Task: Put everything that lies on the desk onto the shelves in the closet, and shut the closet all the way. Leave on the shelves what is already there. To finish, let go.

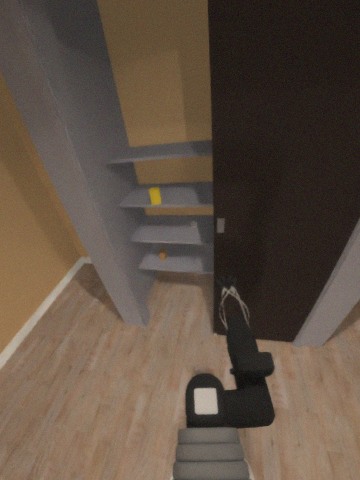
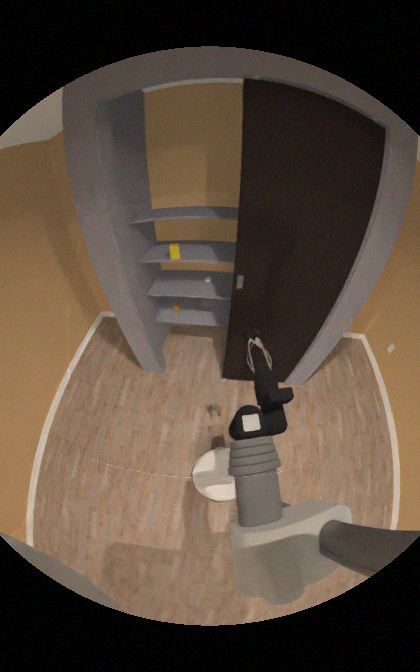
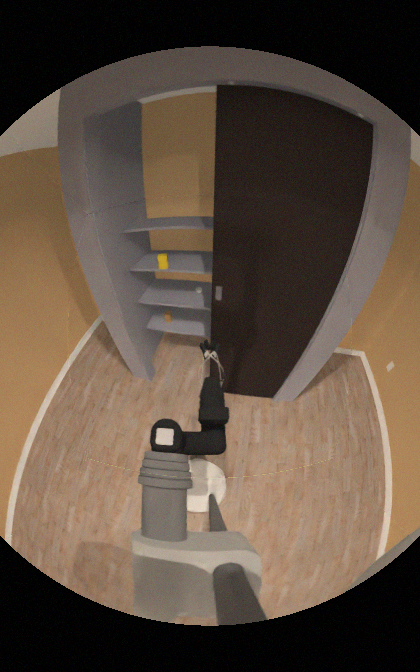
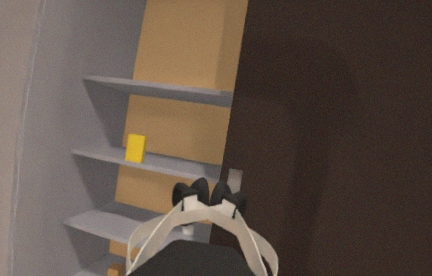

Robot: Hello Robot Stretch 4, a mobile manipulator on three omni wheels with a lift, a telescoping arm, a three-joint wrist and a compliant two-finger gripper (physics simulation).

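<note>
The closet's dark sliding door (image 1: 285, 150) (image 2: 305, 200) (image 3: 285, 225) (image 4: 340, 125) covers the right part; the left part stands open. Its small grey handle (image 1: 220, 225) (image 2: 240, 281) (image 3: 218, 293) (image 4: 235, 180) is near the door's left edge. A yellow box (image 1: 155, 196) (image 2: 174, 251) (image 3: 162, 261) (image 4: 135, 148) stands on the second shelf from the top, a small white thing (image 1: 193, 224) (image 2: 208, 280) (image 3: 199, 290) on the third, an orange thing (image 1: 163, 254) (image 2: 176, 307) (image 3: 168, 316) on the lowest. My gripper (image 1: 227, 281) (image 2: 251, 332) (image 3: 209, 346) (image 4: 210, 194) is shut and empty, in front of the closet near the door's left edge. The desk does not show.
The closet's grey left side (image 1: 95, 200) and right frame post (image 1: 327, 295) border the opening. A round white disc (image 2: 212, 475) (image 3: 205, 485) shows low beside my arm. Tan walls (image 2: 30, 250) stand at both sides.
</note>
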